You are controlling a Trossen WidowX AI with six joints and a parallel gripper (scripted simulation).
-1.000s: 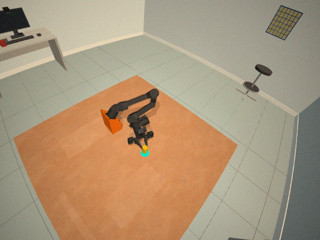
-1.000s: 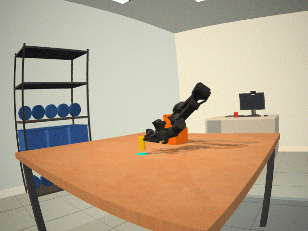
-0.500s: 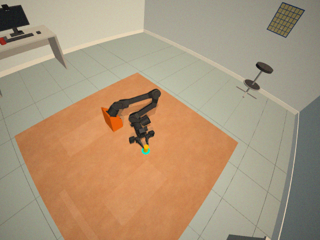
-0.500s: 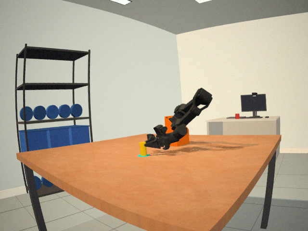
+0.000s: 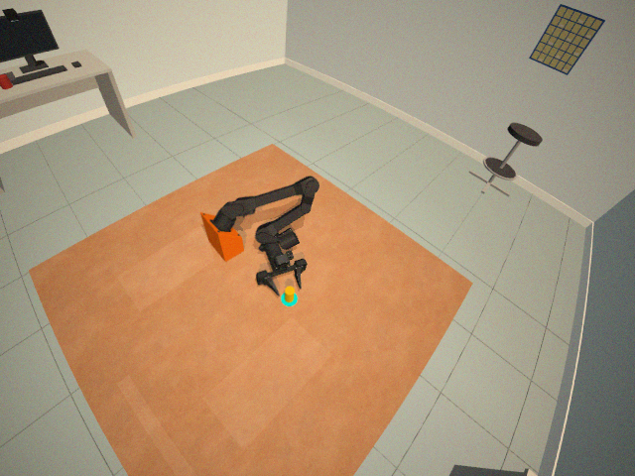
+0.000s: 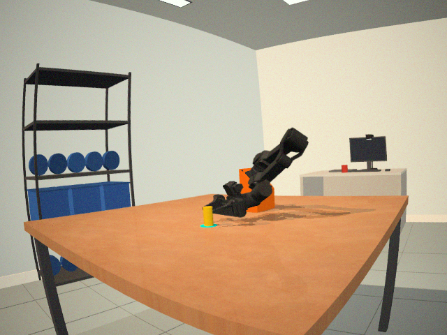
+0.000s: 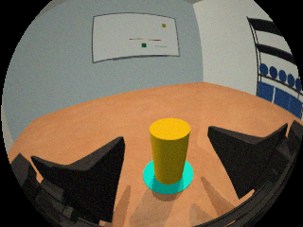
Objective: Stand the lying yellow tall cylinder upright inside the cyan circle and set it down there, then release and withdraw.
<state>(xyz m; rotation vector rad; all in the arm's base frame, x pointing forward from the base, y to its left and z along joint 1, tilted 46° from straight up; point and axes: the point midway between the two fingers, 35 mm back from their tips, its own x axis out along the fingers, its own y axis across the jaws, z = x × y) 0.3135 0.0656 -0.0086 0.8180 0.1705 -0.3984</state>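
My gripper tip is now 20 mm above the yellow cylinder. From my gripper tip the other things lie so: cyan circle 50 mm below.
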